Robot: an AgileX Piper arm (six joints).
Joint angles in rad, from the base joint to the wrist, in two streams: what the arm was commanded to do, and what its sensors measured. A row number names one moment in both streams.
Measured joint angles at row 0:
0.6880, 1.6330, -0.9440, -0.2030, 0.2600, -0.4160
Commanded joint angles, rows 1 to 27:
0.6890, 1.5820, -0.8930, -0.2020, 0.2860, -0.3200
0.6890, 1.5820, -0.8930, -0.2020, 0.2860, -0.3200
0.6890, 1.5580, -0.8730, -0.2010, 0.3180, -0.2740
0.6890, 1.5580, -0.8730, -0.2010, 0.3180, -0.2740
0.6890, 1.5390, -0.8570, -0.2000, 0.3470, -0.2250
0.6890, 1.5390, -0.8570, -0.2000, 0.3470, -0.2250
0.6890, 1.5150, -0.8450, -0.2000, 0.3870, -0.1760
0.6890, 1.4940, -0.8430, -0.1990, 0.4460, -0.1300
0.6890, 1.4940, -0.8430, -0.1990, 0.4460, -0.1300
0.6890, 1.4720, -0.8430, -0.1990, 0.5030, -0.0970
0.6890, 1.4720, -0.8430, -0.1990, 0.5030, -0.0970
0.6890, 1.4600, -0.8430, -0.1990, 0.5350, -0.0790
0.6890, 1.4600, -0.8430, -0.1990, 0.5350, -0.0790
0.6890, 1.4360, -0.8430, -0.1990, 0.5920, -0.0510
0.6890, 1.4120, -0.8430, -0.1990, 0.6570, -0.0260
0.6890, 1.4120, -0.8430, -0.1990, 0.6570, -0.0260
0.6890, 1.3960, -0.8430, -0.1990, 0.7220, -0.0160
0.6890, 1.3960, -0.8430, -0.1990, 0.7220, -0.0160
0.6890, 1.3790, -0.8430, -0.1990, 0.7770, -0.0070
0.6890, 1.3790, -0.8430, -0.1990, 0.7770, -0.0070
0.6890, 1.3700, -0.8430, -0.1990, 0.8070, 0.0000
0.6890, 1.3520, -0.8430, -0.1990, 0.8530, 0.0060
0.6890, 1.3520, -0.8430, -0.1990, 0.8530, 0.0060
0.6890, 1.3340, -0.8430, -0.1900, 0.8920, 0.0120
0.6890, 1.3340, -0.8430, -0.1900, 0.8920, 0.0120
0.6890, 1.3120, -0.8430, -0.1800, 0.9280, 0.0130
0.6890, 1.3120, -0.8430, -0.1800, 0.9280, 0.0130
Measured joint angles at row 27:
0.6880, 1.3400, -0.8470, -0.1920, 0.8740, 0.0000
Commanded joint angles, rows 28 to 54:
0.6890, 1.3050, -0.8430, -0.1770, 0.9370, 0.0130
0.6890, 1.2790, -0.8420, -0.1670, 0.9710, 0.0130
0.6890, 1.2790, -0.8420, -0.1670, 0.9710, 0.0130
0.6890, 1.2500, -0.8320, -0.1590, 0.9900, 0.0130
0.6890, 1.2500, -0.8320, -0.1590, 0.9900, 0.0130
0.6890, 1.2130, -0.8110, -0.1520, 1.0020, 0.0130
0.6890, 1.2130, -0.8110, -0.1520, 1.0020, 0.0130
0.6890, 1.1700, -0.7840, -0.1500, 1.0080, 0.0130
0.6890, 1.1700, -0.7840, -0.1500, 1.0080, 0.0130
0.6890, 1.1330, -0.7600, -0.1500, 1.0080, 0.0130
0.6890, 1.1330, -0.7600, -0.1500, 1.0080, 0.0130
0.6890, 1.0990, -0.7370, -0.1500, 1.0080, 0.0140
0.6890, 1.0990, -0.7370, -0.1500, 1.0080, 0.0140
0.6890, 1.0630, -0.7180, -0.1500, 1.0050, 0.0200
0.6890, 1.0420, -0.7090, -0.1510, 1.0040, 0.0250
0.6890, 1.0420, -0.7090, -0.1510, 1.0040, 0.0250
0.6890, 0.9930, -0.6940, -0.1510, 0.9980, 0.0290
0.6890, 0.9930, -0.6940, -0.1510, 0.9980, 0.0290
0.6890, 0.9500, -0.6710, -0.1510, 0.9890, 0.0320
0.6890, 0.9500, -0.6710, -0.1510, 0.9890, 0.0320
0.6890, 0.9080, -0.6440, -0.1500, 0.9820, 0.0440
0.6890, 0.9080, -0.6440, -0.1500, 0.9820, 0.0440
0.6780, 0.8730, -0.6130, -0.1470, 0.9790, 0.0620
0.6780, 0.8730, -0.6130, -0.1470, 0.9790, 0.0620
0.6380, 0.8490, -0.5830, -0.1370, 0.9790, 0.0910
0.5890, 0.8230, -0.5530, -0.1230, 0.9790, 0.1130
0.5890, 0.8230, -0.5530, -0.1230, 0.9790, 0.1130
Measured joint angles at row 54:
0.6470, 0.8560, -0.5920, -0.1380, 0.9810, 0.0720
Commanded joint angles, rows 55 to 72:
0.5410, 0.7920, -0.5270, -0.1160, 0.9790, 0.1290
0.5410, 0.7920, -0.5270, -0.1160, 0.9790, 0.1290
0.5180, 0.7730, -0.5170, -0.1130, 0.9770, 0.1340
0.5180, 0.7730, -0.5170, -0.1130, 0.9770, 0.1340
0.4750, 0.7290, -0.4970, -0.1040, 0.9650, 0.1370
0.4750, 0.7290, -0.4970, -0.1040, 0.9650, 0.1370
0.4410, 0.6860, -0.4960, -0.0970, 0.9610, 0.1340
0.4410, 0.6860, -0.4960, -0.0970, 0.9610, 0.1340
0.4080, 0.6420, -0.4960, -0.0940, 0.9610, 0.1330
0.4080, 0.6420, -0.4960, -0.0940, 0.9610, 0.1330
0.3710, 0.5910, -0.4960, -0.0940, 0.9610, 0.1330
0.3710, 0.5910, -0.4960, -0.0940, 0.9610, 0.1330
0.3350, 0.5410, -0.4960, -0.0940, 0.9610, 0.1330
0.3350, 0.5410, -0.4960, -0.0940, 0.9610, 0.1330
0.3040, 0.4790, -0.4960, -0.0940, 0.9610, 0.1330
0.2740, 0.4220, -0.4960, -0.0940, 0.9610, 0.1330
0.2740, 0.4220, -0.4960, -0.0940, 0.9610, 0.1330
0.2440, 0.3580, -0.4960, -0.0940, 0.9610, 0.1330
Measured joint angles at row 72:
0.2800, 0.4310, -0.4980, -0.0940, 0.9690, 0.1290
